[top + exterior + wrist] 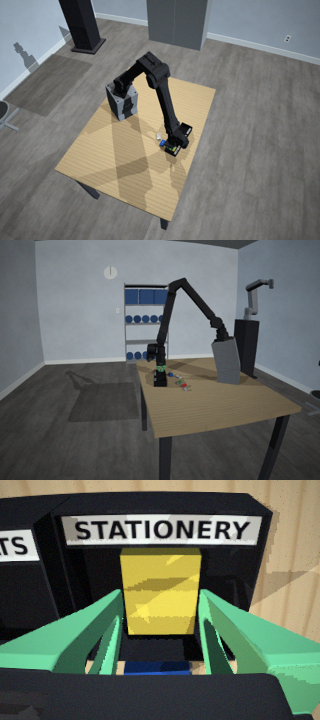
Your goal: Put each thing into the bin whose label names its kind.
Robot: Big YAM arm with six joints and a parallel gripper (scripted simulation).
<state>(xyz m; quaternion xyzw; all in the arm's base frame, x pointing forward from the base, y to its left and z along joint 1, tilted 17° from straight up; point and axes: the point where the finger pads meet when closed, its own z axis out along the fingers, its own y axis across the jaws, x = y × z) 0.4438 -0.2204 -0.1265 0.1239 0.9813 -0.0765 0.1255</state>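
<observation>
Right now my hand is 10 mm above the yellow block. Also, from my hand: blue block (70 mm behind, 10 mm to the left, 20 mm below); white domino (110 mm behind, 70 mm to the left, 20 mm below); green piece (70 mm behind, 180 mm to the left, 20 mm below).
</observation>
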